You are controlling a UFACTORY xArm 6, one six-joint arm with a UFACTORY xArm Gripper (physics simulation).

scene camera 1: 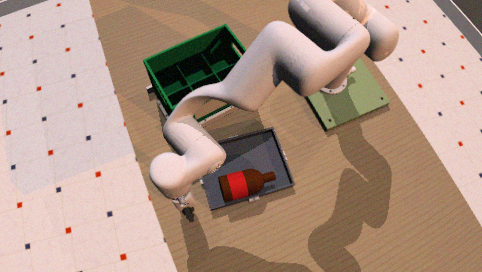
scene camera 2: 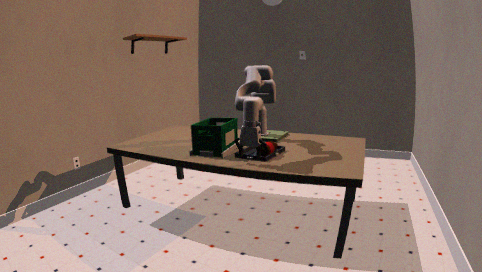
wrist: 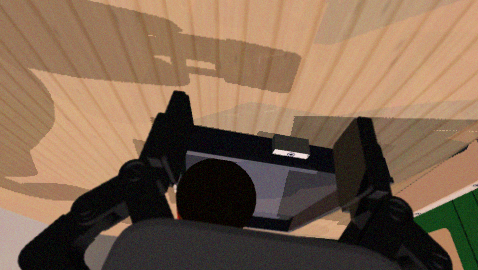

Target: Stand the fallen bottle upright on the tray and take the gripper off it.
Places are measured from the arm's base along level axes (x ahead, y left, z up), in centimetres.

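Where they show: gripper, fingertip midpoint: (scene camera 2: pixel 249 157) (wrist: pixel 267 119).
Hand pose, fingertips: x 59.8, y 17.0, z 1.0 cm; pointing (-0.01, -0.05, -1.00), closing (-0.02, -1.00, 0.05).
After its pixels a point has its place.
The brown bottle with a red label (scene camera 1: pixel 239 185) {x 44.8, y 21.8, z 5.5 cm} (scene camera 2: pixel 270 147) {x 46.6, y 23.6, z 3.6 cm} (wrist: pixel 216 192) {x 49.3, y 20.1, z 1.8 cm} lies on its side in the dark grey tray (scene camera 1: pixel 264 151) {x 32.2, y 13.8, z -1.7 cm} (wrist: pixel 225 138) {x 53.5, y 19.6, z -1.4 cm}. In scene camera 1 it lies along the tray's lower wall, its neck toward the right wall. The wrist view shows its dark round base end-on. My gripper (scene camera 1: pixel 188 214) (scene camera 2: pixel 250 150) {x 59.8, y 17.0, z 1.0 cm} (wrist: pixel 267 119) {x 59.8, y 17.0, z 1.0 cm} is open and empty. It is at the base end of the bottle, by the tray's lower left corner in scene camera 1. The wrist view shows the base between the spread fingers, nearer the left one. The gripper body hides the rest of the bottle there.
A green crate with compartments (scene camera 1: pixel 190 51) {x 41.4, y -21.0, z 10.5 cm} (scene camera 2: pixel 206 142) {x 54.7, y -10.8, z 5.7 cm} (wrist: pixel 469 220) {x 50.4, y -2.1, z 2.8 cm} stands beside the tray, held by light strips along its foot. The arm passes over part of the crate and tray in scene camera 1. The arm's green base plate (scene camera 1: pixel 367 104) {x -7.3, y 14.0, z 0.0 cm} (scene camera 2: pixel 278 135) {x -0.4, y 13.7, z 0.0 cm} is at the upper right there.
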